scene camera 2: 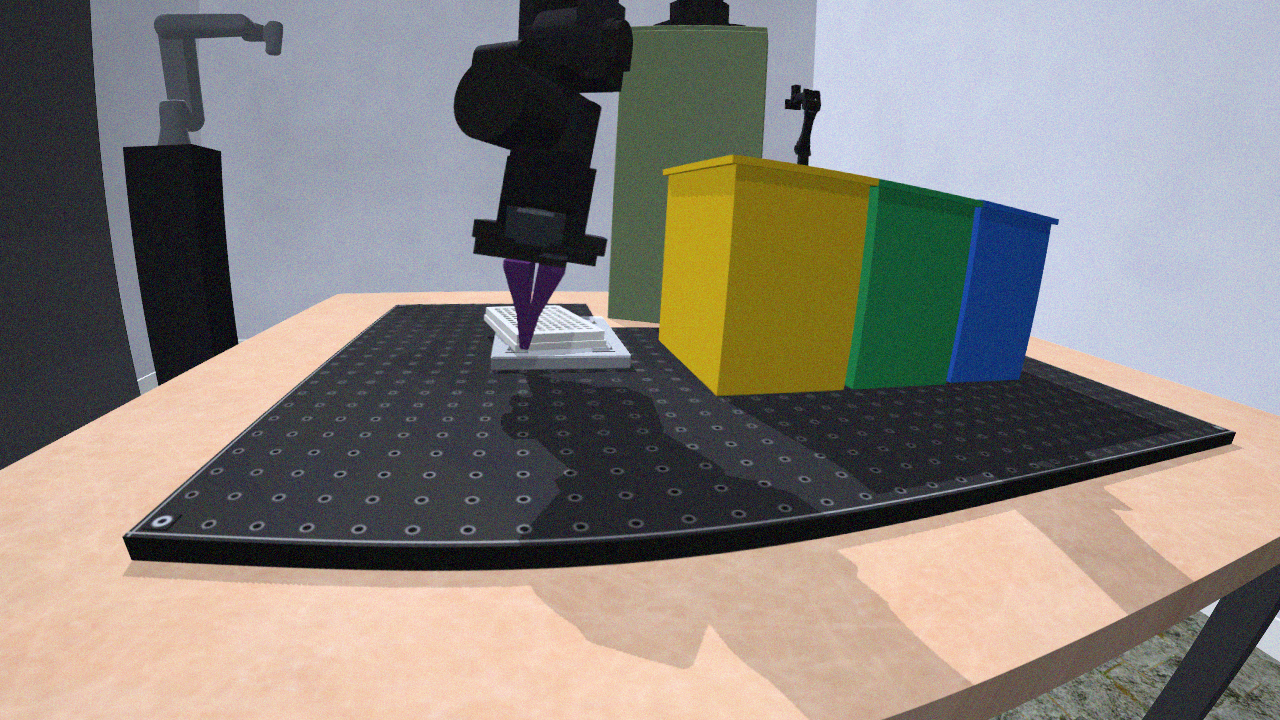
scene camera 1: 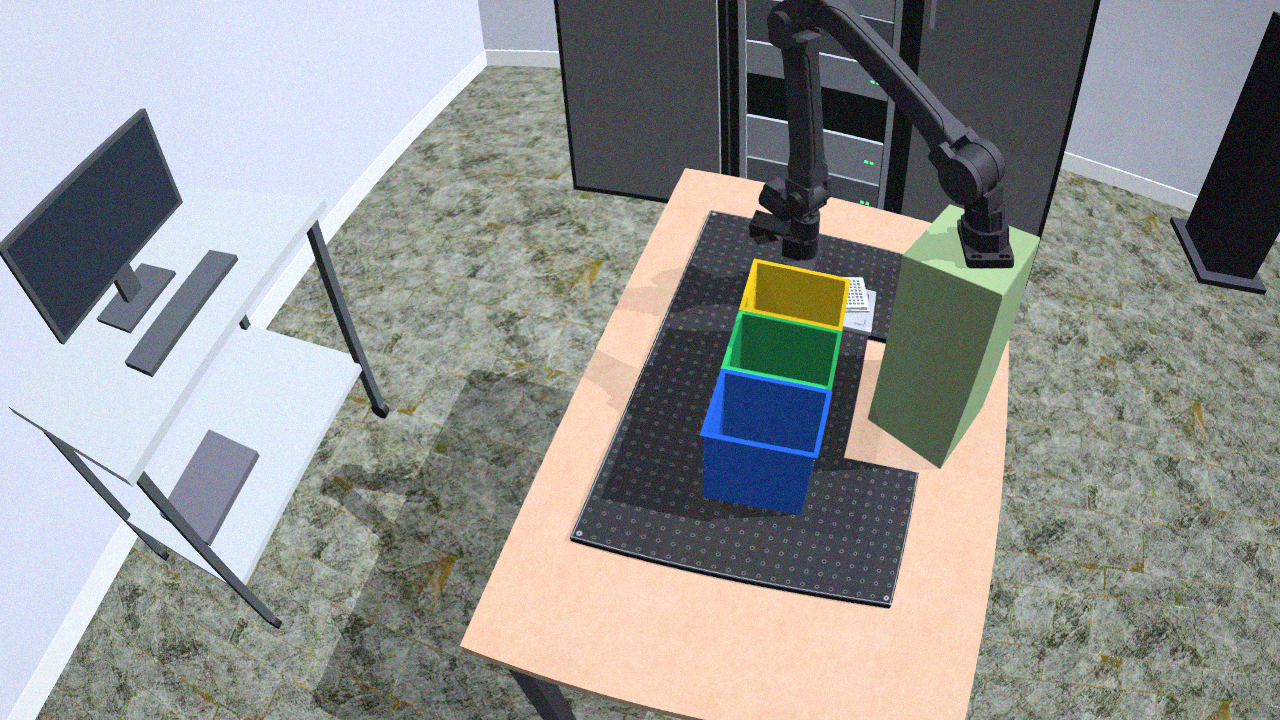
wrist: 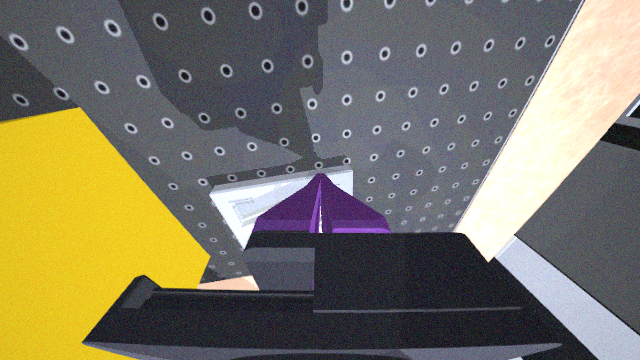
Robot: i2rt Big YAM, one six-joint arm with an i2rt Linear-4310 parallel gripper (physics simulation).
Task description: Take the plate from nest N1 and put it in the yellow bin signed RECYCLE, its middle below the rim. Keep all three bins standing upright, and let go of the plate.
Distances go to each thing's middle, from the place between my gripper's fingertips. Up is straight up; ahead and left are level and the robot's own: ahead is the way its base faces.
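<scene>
Counted from my hand: white plate [scene camera 2: 557,328], 8 cm behind, 3 cm to the left; light grey nest [scene camera 2: 579,358], 4 cm to the left, 8 cm behind, 1 cm below; yellow bin [scene camera 2: 762,261], 1 cm ahead, 20 cm to the left, 7 cm above; green bin [scene camera 2: 917,241], 3 cm ahead, 33 cm to the left, 7 cm above.
</scene>
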